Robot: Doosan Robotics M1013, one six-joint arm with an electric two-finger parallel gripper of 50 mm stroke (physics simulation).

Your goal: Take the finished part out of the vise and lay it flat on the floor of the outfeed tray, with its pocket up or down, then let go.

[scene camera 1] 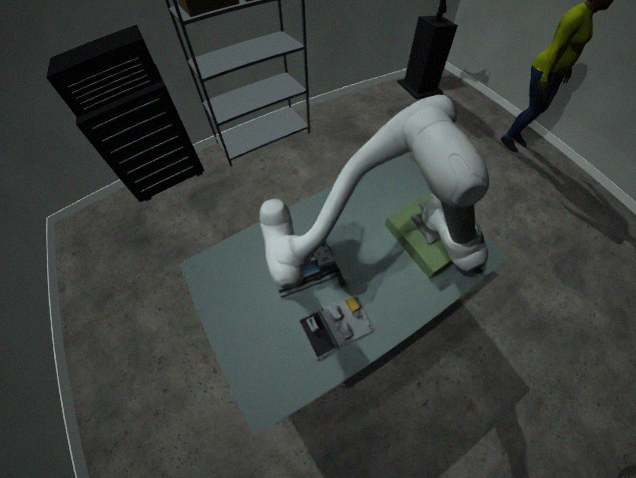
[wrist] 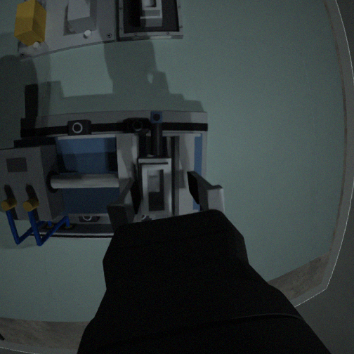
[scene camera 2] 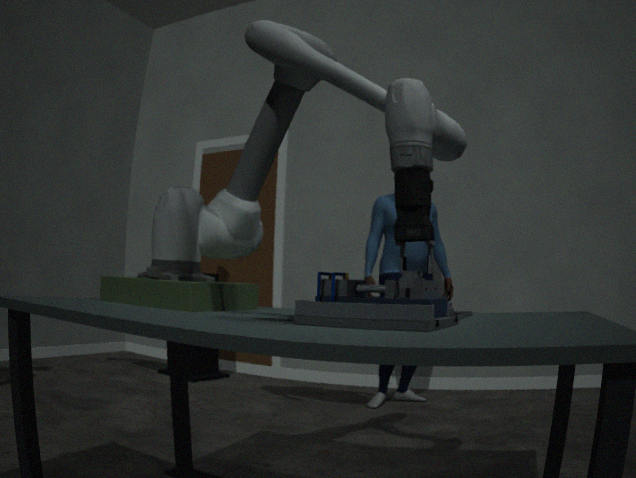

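Seen in the pictures: gripper, fingertip midpoint: (scene camera 2: 416,273); arm's base, origin of the base link: (scene camera 1: 433,224) (scene camera 2: 175,280).
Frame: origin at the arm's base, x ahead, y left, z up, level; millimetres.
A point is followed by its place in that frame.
Observation:
The finished part (wrist: 145,189) is a light grey rectangular block, clamped between the jaws of the vise (wrist: 127,156) (scene camera 2: 406,290) (scene camera 1: 323,256) {x 587, y -42, z 20 mm}, its pocket facing up. My gripper (wrist: 163,185) (scene camera 2: 417,267) {x 756, y -52, z 33 mm} is open and empty, pointing down over the vise. In the wrist view its fingers stand to the left and right of the part, apart from it. In scene view 2 the fingertips are close to the height of the jaw tops; the exact gap is hard to tell. The outfeed tray (scene camera 1: 322,343) {x 733, y 300, z -70 mm} (wrist: 175,21) has a dark floor and a low rim; a small light grey piece (scene camera 1: 313,323) {x 737, y 208, z -49 mm} (wrist: 151,14) lies in it.
A grey plate (scene camera 1: 361,329) {x 553, y 310, z -68 mm} (wrist: 103,33) beside the tray bears a yellow block (scene camera 1: 352,303) {x 548, y 195, z -33 mm} (wrist: 30,22) and grey blocks. A dark rod (wrist: 156,141) with a blue end stands by the part. Blue bent tubes (wrist: 31,226) (scene camera 2: 333,286) {x 603, y -124, z 5 mm} are at the vise's other end.

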